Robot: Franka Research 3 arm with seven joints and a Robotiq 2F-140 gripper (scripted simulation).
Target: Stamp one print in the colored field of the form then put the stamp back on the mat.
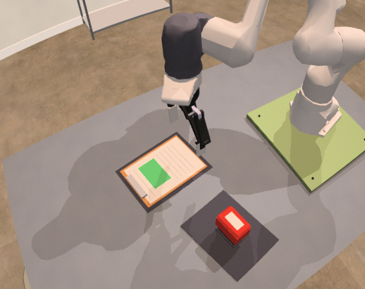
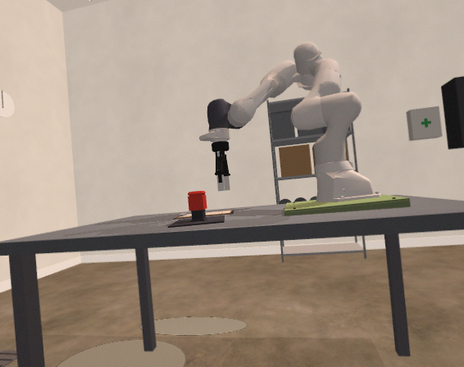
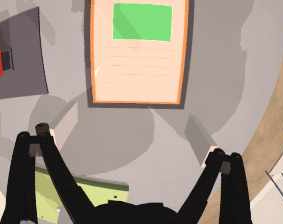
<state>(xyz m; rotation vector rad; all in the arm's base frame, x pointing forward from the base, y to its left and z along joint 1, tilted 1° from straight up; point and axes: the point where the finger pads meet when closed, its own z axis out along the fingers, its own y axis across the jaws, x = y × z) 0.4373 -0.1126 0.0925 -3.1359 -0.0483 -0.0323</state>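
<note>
Now: hand 4 cm short of the red stamp, 29 cm to the right of it and 5 cm above it. From my hand the other things lie so: form (11 cm ahead, 1 cm to the left, 10 cm below).
</note>
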